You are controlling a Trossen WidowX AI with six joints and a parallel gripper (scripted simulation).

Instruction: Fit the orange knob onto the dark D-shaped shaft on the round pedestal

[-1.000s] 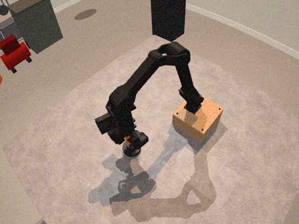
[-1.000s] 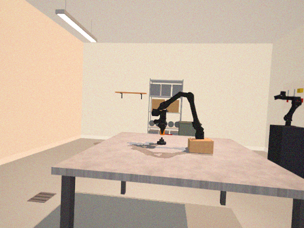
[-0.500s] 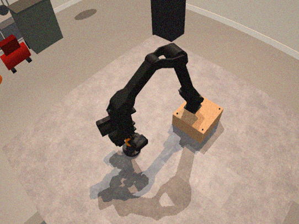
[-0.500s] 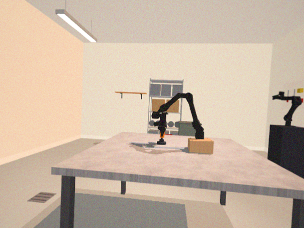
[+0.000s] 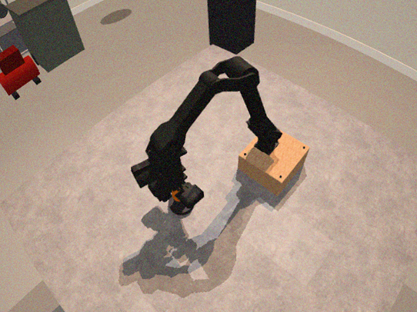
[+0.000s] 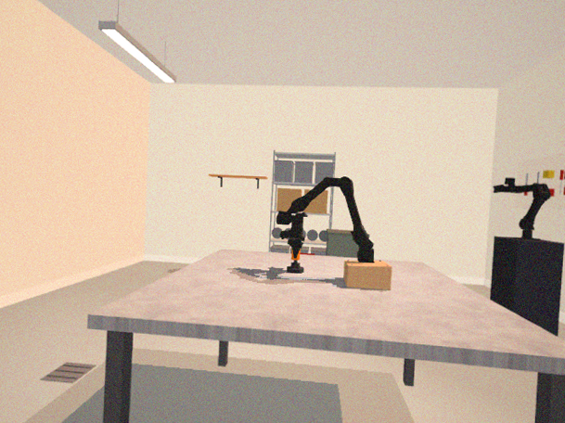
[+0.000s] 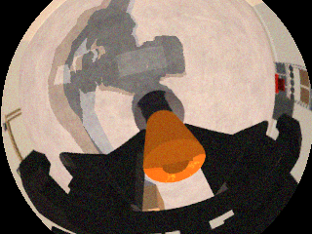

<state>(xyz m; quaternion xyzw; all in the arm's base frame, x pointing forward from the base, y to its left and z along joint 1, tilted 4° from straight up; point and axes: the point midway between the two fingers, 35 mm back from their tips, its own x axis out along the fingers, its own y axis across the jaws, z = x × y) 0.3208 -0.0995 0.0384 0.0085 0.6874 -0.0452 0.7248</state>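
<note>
My gripper tip is 2 cm below the orange knob. Round my gripper tip: dark round pedestal 4 cm below.
</note>
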